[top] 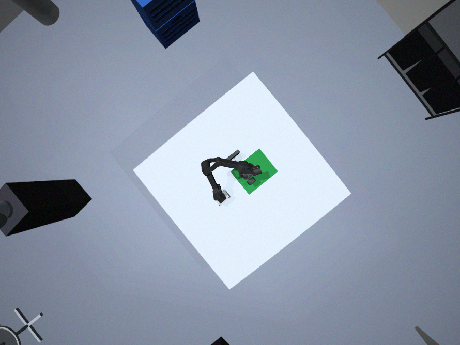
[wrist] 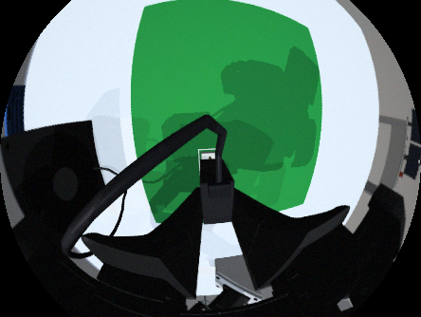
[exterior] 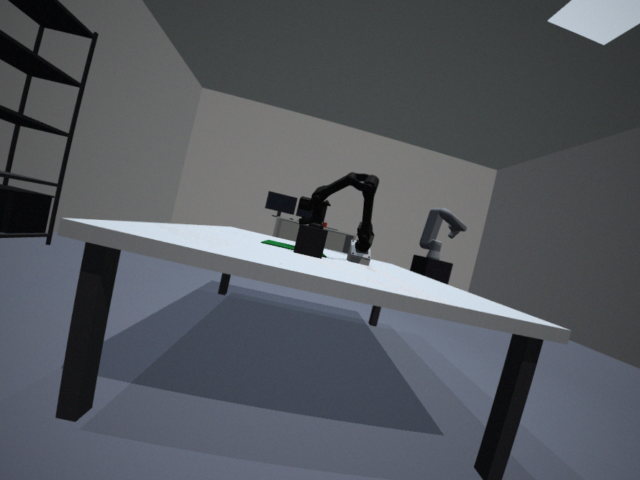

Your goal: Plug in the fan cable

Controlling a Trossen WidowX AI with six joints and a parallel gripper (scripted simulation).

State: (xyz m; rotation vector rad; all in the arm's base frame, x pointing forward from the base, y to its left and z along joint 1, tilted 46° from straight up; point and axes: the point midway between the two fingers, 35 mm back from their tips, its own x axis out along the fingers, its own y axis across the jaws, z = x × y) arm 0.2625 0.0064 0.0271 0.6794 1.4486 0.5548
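My gripper tip is 40 mm above the white four-pin header and 10 mm short of it. Round my gripper tip: fan 160 mm to the left, 20 mm ahead, 20 mm above; black plug 10 mm ahead, 10 mm above; green board 70 mm ahead, 50 mm to the right, 50 mm below.
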